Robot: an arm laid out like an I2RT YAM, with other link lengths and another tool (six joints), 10 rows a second.
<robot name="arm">
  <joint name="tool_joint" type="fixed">
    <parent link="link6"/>
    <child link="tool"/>
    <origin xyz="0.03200 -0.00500 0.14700" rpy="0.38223 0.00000 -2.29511"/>
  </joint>
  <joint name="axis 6" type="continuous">
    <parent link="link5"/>
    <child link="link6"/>
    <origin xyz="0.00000 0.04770 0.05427" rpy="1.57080 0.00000 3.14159"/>
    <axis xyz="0 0 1"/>
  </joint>
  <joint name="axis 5" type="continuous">
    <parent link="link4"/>
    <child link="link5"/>
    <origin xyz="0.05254 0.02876 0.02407" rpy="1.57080 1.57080 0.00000"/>
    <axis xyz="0 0 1"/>
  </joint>
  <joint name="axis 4" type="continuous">
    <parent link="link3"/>
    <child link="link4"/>
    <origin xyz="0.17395 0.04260 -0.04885" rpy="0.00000 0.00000 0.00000"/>
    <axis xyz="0 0 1"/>
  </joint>
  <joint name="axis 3" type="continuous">
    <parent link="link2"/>
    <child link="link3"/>
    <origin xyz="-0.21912 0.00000 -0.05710" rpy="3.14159 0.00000 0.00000"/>
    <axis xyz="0 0 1"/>
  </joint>
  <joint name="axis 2" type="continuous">
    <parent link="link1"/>
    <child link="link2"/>
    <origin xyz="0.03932 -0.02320 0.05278" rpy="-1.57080 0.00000 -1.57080"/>
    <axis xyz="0 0 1"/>
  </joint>
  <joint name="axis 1" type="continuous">
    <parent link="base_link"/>
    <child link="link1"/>
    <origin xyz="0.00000 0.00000 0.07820" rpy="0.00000 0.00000 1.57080"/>
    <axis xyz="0 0 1"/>
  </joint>
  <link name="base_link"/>
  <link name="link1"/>
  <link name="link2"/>
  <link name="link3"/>
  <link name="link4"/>
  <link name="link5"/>
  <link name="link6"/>
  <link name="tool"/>
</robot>
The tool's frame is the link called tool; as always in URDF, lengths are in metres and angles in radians. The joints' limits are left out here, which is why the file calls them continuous.
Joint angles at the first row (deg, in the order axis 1, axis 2, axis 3, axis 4, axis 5, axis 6):
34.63, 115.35, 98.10, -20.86, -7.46, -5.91
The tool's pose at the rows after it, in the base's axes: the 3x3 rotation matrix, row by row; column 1 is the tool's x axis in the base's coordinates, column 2 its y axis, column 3 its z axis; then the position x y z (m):
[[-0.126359 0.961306 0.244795], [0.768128 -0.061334 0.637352], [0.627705 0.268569 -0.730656]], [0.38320 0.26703 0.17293]
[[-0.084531 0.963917 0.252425], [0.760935 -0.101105 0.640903], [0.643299 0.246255 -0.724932]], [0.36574 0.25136 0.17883]
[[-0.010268 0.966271 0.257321], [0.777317 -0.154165 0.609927], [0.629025 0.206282 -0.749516]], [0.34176 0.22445 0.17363]
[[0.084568 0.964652 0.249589], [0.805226 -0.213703 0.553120], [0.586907 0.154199 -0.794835]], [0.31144 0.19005 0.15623]
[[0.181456 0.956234 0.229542], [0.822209 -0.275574 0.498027], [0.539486 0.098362 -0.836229]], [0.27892 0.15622 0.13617]
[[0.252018 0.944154 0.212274], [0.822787 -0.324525 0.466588], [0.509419 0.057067 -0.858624]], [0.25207 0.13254 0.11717]
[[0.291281 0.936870 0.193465], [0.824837 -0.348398 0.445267], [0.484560 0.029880 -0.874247]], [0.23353 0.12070 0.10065]
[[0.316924 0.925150 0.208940], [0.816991 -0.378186 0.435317], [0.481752 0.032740 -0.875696]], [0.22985 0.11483 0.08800]
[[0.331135 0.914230 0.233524], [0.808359 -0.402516 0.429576], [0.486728 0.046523 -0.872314]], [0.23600 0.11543 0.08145]
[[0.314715 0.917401 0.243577], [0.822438 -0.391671 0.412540], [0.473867 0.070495 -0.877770]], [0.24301 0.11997 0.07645]
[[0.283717 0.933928 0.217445], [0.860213 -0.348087 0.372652], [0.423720 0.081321 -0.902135]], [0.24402 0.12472 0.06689]
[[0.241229 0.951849 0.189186], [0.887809 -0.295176 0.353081], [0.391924 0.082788 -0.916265]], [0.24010 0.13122 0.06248]
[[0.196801 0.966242 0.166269], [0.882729 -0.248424 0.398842], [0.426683 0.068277 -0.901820]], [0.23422 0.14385 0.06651]
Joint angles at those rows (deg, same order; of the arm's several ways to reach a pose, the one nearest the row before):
34.63, 109.37, 94.27, -20.57, -7.75, -3.76
34.65, 103.36, 88.57, -21.02, -6.92, -1.26
34.70, 96.35, 81.32, -23.31, -4.41, 1.20
34.79, 88.90, 72.34, -26.29, -1.06, 3.69
34.89, 81.77, 63.75, -29.67, 1.78, 6.69
35.32, 76.05, 55.91, -30.84, 3.61, 9.72
36.60, 73.06, 50.31, -30.68, 5.05, 12.14
37.29, 72.53, 45.85, -27.01, 6.74, 14.04
37.69, 74.51, 44.30, -22.97, 8.30, 15.28
38.57, 77.44, 44.08, -19.74, 9.74, 14.54
40.03, 81.06, 44.42, -18.59, 10.86, 12.49
41.75, 82.42, 44.65, -18.81, 11.01, 10.76
42.76, 80.78, 44.51, -18.81, 8.38, 10.17

